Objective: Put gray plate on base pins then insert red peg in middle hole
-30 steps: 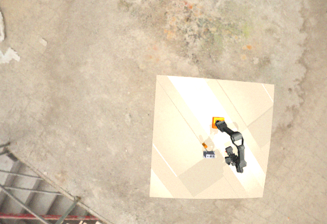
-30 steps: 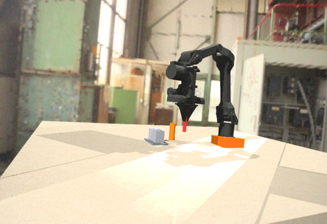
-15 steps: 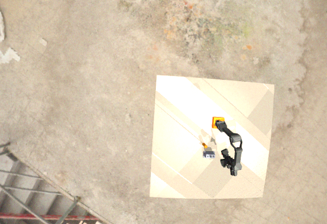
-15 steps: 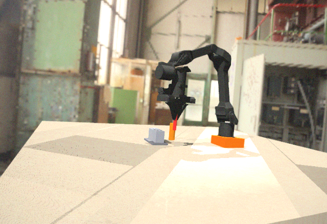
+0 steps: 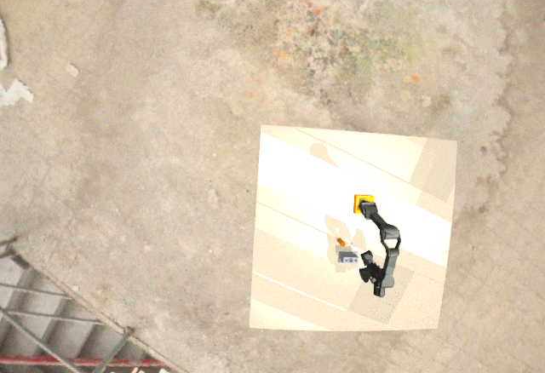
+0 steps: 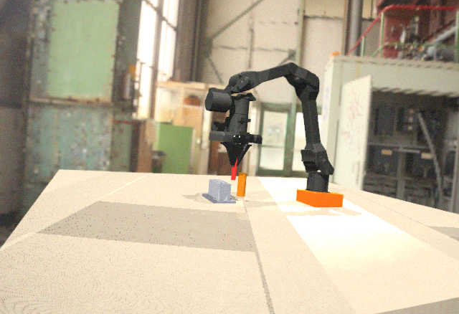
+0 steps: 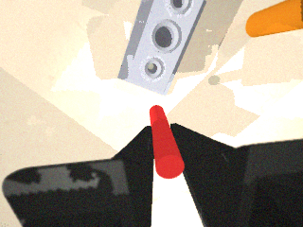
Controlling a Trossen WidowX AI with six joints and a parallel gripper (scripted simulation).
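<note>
The gray plate lies 7 cm below my gripper tip, 6 cm to the right of it and 3 cm ahead of it. Also, from my gripper tip: orange cylinder 15 cm to the right, 7 cm below, 6 cm behind; red peg right at my gripper tip.
</note>
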